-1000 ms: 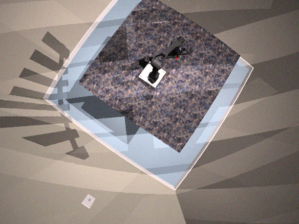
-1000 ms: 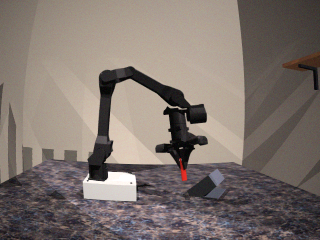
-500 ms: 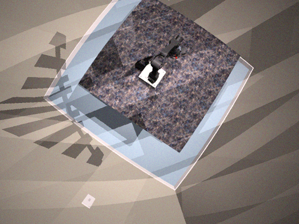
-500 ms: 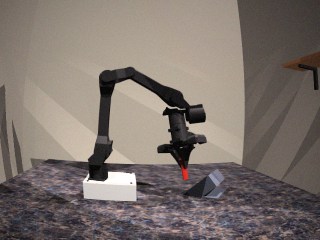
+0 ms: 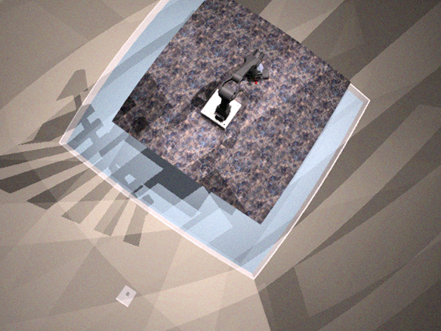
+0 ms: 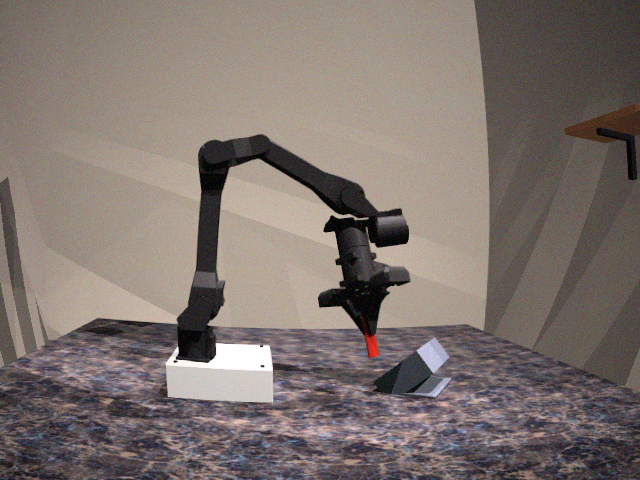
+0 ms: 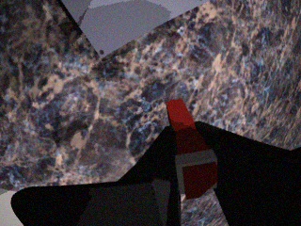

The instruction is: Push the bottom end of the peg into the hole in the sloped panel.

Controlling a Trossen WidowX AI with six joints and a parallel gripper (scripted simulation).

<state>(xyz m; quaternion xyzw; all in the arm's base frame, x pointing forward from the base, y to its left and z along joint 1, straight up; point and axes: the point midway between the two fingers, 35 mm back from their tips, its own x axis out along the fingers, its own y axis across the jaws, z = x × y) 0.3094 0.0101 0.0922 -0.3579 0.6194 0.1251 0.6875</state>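
Right now the grey sloped panel is 100 mm ahead of my gripper tip, 90 mm below it and 80 mm to the left of it. The rest, counted from my gripper tip: red peg (20 mm above, 10 mm to the left).
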